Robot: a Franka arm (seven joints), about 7 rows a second.
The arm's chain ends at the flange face. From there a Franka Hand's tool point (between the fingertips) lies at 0.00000 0.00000 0.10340 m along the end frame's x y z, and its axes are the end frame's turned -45 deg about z.
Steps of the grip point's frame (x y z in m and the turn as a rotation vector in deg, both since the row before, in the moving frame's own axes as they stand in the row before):
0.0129 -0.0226 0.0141 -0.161 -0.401 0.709
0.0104 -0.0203 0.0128 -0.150 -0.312 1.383
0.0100 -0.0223 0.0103 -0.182 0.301 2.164
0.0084 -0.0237 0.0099 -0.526 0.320 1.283
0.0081 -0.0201 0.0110 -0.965 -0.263 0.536
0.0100 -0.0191 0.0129 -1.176 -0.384 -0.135
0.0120 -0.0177 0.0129 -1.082 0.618 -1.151
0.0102 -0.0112 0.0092 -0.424 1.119 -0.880
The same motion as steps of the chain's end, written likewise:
-0.0065 -0.0258 0.0141 -0.397 -0.170 0.709
-0.0068 -0.0223 0.0128 -0.327 -0.115 1.383
-0.0093 -0.0227 0.0103 0.084 0.342 2.164
-0.0119 -0.0230 0.0099 -0.146 0.598 1.283
-0.0094 -0.0215 0.0110 -0.868 0.496 0.536
-0.0074 -0.0226 0.0129 -1.103 0.560 -0.135
-0.0062 -0.0216 0.0129 -0.328 1.202 -1.151
-0.0027 -0.0142 0.0092 0.491 1.091 -0.880

